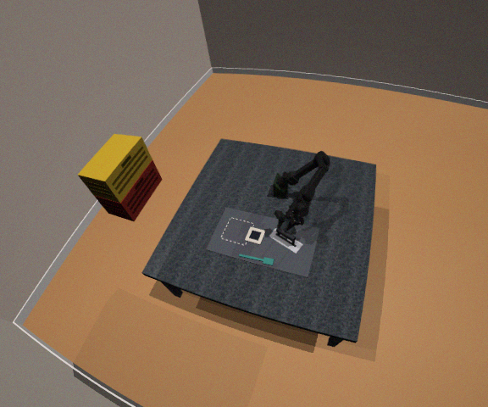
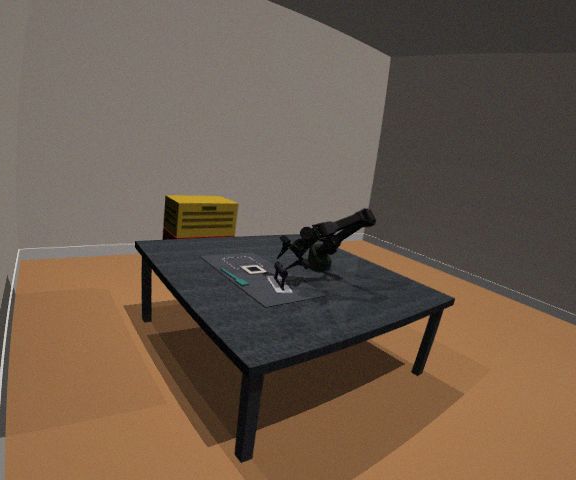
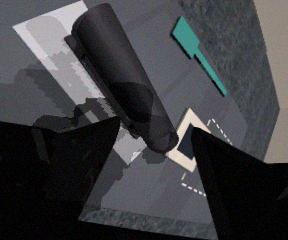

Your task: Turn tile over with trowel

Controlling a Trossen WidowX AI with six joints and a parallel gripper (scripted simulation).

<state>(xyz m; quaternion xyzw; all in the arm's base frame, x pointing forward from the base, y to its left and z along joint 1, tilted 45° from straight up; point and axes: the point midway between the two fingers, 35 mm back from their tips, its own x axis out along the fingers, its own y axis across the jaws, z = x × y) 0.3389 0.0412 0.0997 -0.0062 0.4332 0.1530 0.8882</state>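
Now: gripper tip 11 cm to the left of the grey mat, 11 cm above it and 4 cm short of it. The rest, counted from my gripper tip: tile: 17 cm to the right, 8 cm below, 3 cm ahead; then teal trowel: 18 cm ahead, 10 cm to the right, 9 cm below.
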